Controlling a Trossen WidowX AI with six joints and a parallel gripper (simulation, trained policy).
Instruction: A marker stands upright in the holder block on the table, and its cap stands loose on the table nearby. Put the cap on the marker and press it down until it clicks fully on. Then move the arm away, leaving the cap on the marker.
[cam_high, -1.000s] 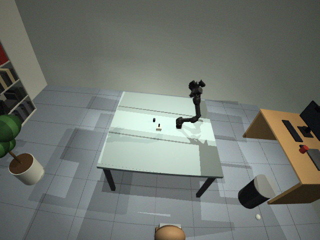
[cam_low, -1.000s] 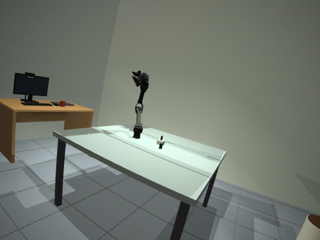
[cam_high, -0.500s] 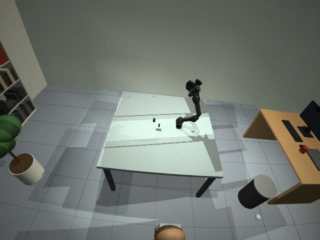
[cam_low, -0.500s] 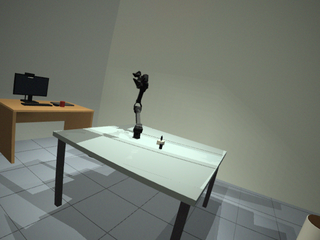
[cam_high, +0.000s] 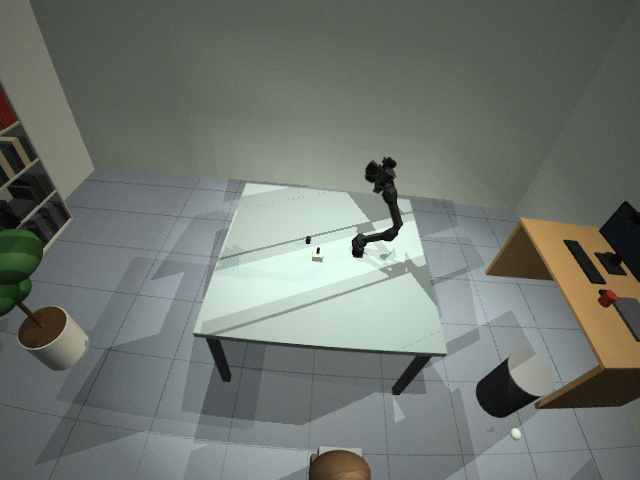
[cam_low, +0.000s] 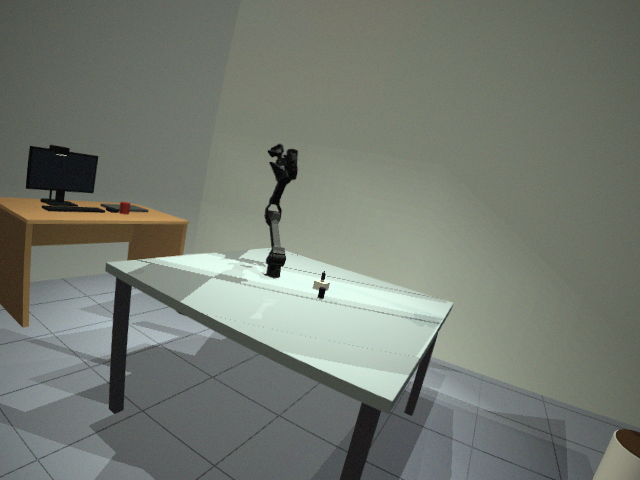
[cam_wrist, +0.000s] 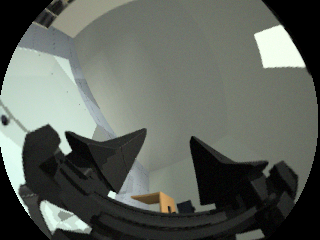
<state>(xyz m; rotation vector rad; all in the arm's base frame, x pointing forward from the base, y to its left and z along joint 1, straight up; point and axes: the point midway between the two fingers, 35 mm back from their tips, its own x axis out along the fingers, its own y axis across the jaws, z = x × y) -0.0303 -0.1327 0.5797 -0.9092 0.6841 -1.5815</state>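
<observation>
Right now my gripper tip is 56 cm above the dark marker cap, 35 cm short of it and 11 cm to the right of it. The rest, counted from my gripper tip: holder block: 57 cm below, 29 cm ahead, 23 cm to the left.
</observation>
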